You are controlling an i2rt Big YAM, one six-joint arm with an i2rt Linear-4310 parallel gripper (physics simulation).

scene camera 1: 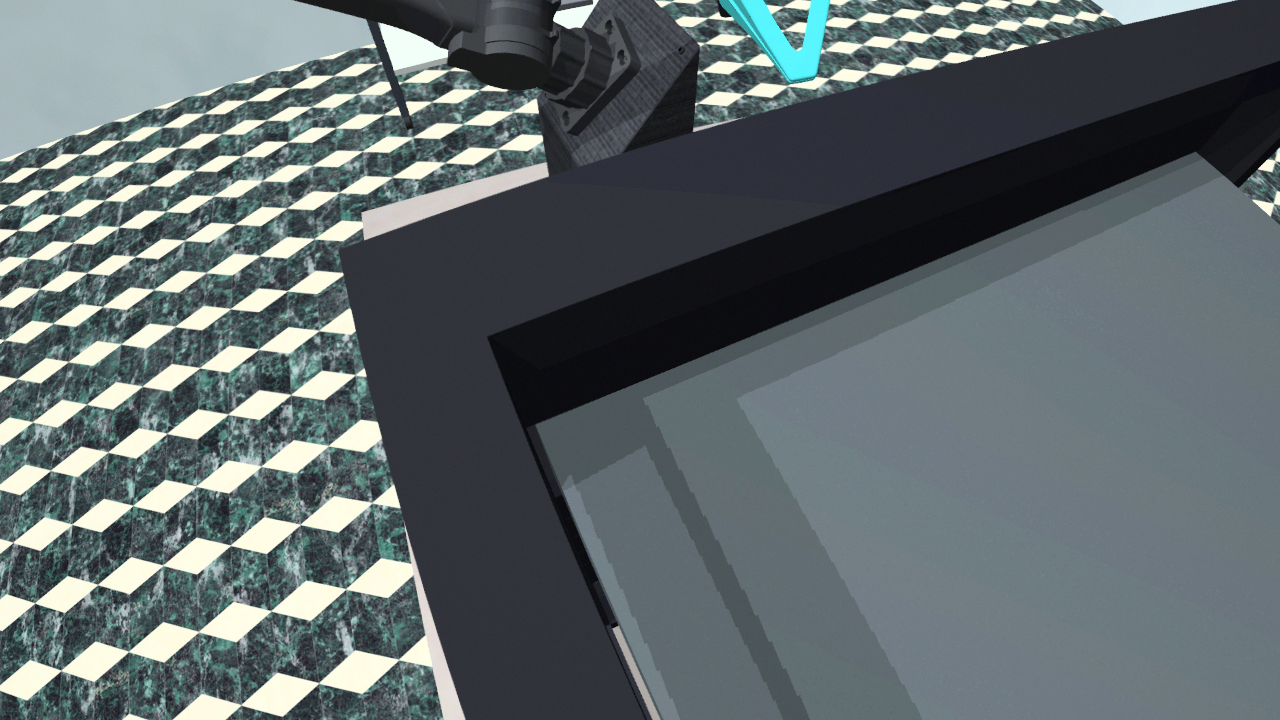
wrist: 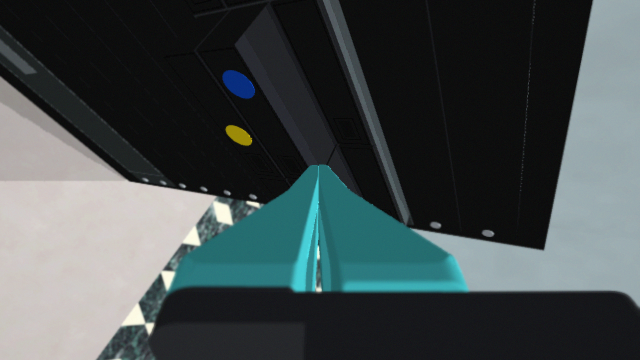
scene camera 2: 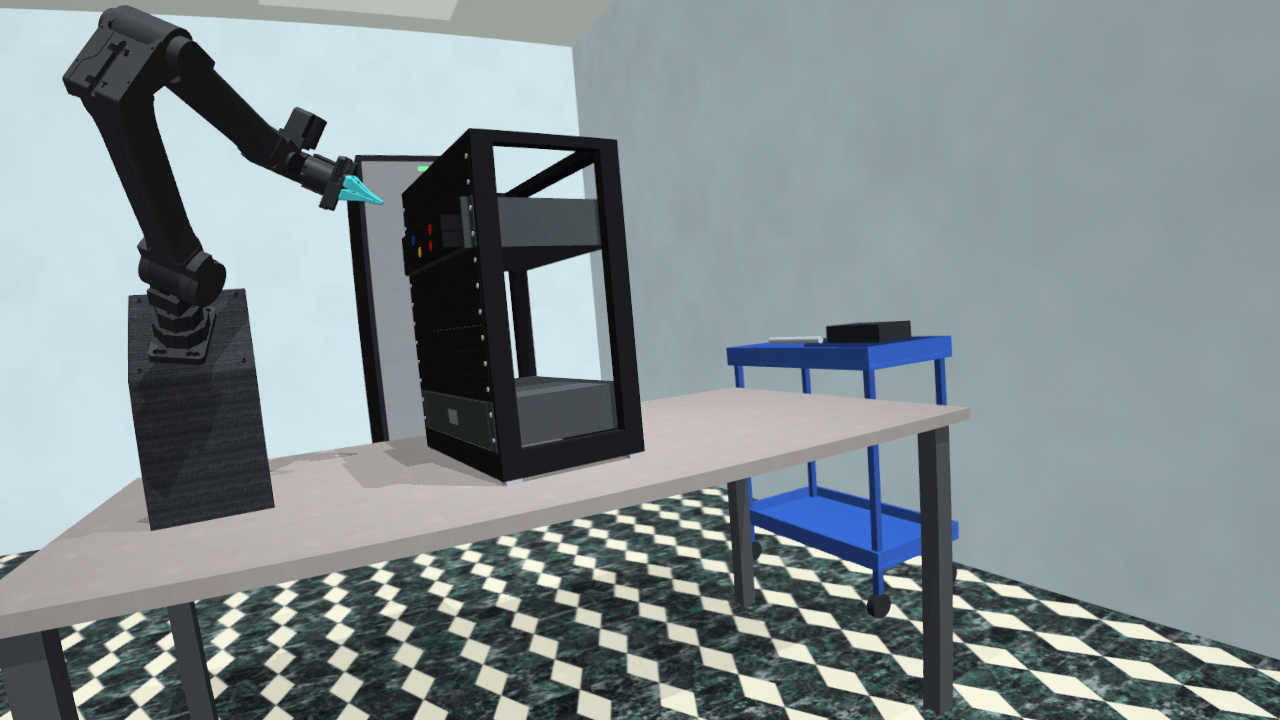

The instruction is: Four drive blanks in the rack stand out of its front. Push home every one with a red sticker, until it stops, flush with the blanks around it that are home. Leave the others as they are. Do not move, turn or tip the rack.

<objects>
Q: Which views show my gripper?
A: Scene camera 1, the wrist view and scene camera 2: all of them.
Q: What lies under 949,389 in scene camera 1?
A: A black rack.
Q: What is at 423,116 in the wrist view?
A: A black rack.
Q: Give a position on a black rack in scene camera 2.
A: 461,235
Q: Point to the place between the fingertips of my gripper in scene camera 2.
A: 382,203
</objects>
